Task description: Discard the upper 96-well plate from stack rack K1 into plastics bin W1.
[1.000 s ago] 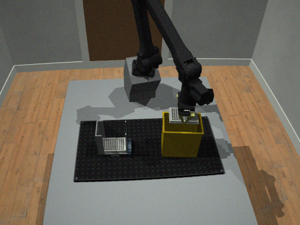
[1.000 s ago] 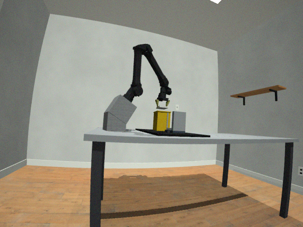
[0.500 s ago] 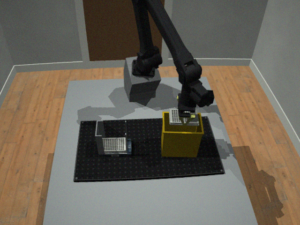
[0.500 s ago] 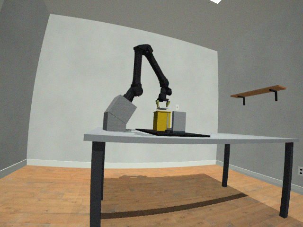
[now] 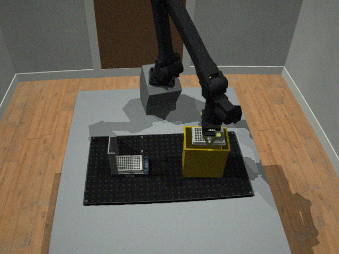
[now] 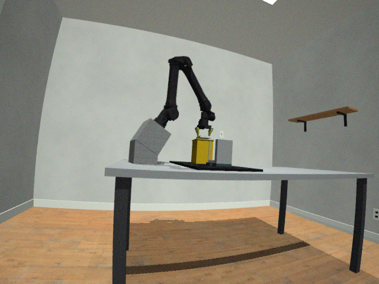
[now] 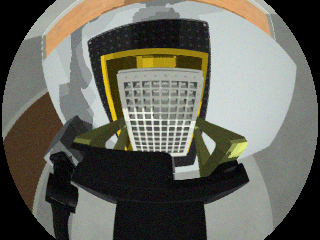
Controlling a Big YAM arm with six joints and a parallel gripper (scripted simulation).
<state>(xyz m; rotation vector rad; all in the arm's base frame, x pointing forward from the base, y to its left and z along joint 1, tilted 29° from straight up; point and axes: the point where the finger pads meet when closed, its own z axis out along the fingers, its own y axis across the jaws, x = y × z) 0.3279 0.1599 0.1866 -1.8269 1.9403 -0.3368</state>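
Now: hand 1 cm past the yellow plastics bin W1 and 11 cm above it.
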